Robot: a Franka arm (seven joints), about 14 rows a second.
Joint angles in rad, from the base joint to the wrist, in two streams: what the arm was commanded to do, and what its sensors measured. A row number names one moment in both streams.
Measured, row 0: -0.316 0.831 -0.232 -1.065 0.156 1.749 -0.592
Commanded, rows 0 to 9: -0.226 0.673 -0.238 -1.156 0.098 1.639 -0.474; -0.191 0.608 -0.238 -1.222 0.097 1.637 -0.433; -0.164 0.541 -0.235 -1.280 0.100 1.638 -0.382; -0.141 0.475 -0.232 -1.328 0.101 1.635 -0.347; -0.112 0.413 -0.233 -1.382 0.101 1.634 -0.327; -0.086 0.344 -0.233 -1.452 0.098 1.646 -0.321; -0.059 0.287 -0.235 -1.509 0.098 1.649 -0.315; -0.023 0.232 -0.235 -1.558 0.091 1.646 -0.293; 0.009 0.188 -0.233 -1.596 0.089 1.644 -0.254; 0.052 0.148 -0.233 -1.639 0.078 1.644 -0.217
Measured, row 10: -0.024 0.284 -0.231 -1.469 0.107 1.617 -0.290
